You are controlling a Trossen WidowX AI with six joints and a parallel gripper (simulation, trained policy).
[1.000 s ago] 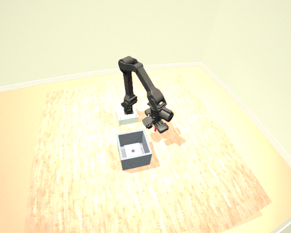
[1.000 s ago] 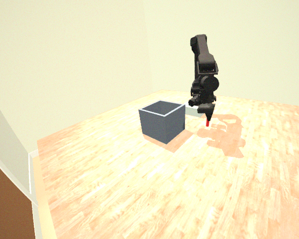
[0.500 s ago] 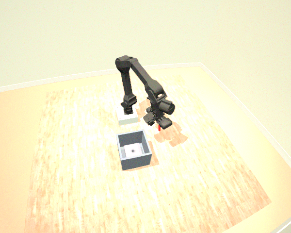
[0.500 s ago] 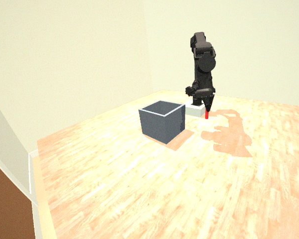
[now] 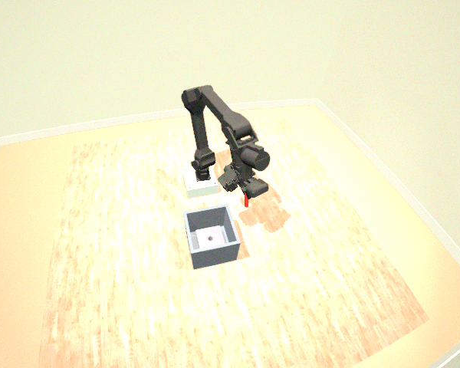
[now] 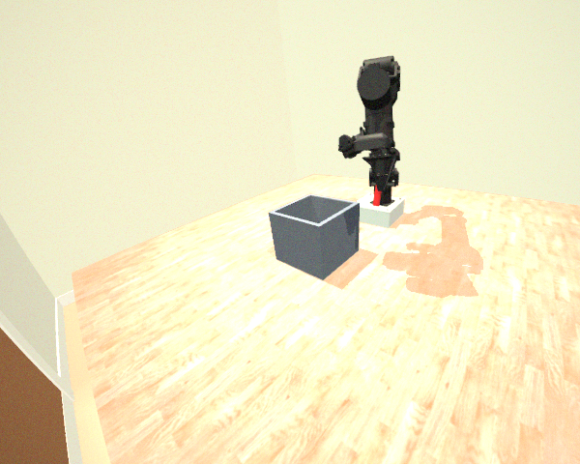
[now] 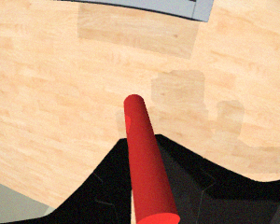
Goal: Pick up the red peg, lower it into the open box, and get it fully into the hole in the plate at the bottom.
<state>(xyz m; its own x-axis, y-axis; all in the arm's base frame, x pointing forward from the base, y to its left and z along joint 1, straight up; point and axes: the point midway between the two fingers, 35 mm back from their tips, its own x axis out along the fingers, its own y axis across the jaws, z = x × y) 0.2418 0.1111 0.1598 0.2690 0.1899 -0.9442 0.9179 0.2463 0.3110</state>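
My gripper tip is now 6 cm short of the plate, 14 cm to the left of it and 14 cm above it. The rest, counted from my gripper tip: red peg (1 cm to the right, 1 cm above).
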